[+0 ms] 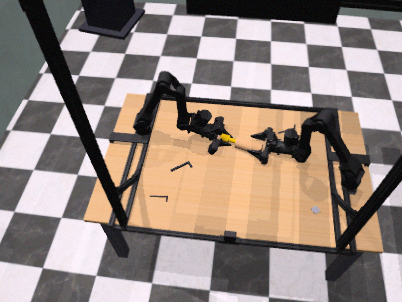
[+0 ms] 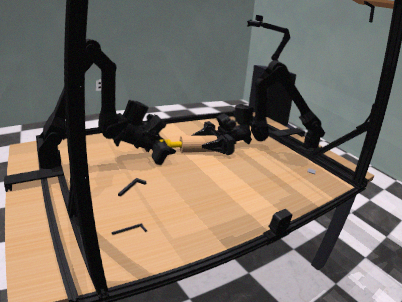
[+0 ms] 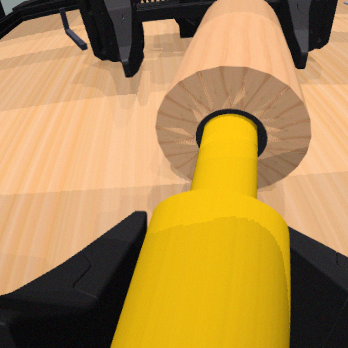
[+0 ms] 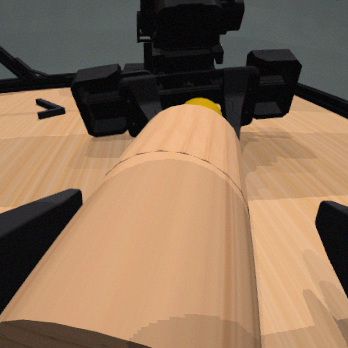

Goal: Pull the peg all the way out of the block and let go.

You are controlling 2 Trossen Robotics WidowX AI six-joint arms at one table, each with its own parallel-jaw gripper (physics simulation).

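Places are measured from the left arm's base along level axes (x back, y right, z up), in metres.
Where they show: left gripper, between the fingertips: (image 1: 232, 141) (image 2: 173, 148) (image 3: 199, 223); right gripper, between the fingertips: (image 1: 248, 143) (image 2: 196, 141) (image 3: 214, 62) (image 4: 203, 207); left arm's base, origin of its link: (image 1: 143, 131) (image 2: 50, 166); right arm's base, origin of its link: (image 1: 349, 185) (image 2: 310, 146).
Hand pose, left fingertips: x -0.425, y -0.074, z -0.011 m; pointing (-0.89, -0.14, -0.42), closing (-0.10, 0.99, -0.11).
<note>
Things, the pixels of their top centre, and the offset from my left fingertips. "spot": a spot on its surface instead. Level surfaces: height alone.
- light wooden cylinder block, centre of its top: (image 4: 170, 148) (image 3: 239, 14) (image 2: 199, 136) (image 1: 249, 142) dz +0.048, dx -0.083, dy +0.017 m
- table, height of its surface: dz -0.008 m
- yellow peg, centre of its top: (image 3: 230, 121) (image 4: 193, 117) (image 2: 177, 139) (image 1: 234, 138) dz +0.037, dx -0.010, dy +0.009 m
- small grey square, a spot on its surface: (image 2: 311, 171) (image 1: 314, 210) spot: dz -0.005, dx -0.421, dy +0.250 m
- black frame rail with a clamp, a spot on its surface: (image 2: 280, 222) (image 1: 225, 237) spot: dz +0.035, dx -0.097, dy +0.490 m
A light wooden cylinder block (image 1: 246, 145) (image 2: 194, 143) (image 3: 238, 52) (image 4: 172, 224) lies on its side on the table (image 1: 230, 198). A yellow peg (image 1: 228, 138) (image 2: 171, 143) (image 3: 221, 262) (image 4: 204, 102) sticks out of its left end, with the thin shaft still in the hole. My left gripper (image 1: 225, 138) (image 2: 167, 142) (image 3: 199, 223) is shut on the peg's thick head, its fingers pressing both sides. My right gripper (image 1: 253, 144) (image 2: 200, 140) (image 4: 203, 207) is open and straddles the block's other end, with a gap on each side.
Two black L-shaped pieces (image 1: 181, 166) (image 1: 159, 196) (image 2: 131, 186) (image 2: 128, 228) lie at the table's front left. A small grey square (image 1: 315, 210) (image 2: 311, 171) lies at the right. A black frame rail with a clamp (image 1: 230, 236) (image 2: 280, 222) edges the table, and a black post (image 1: 83, 129) stands at the left.
</note>
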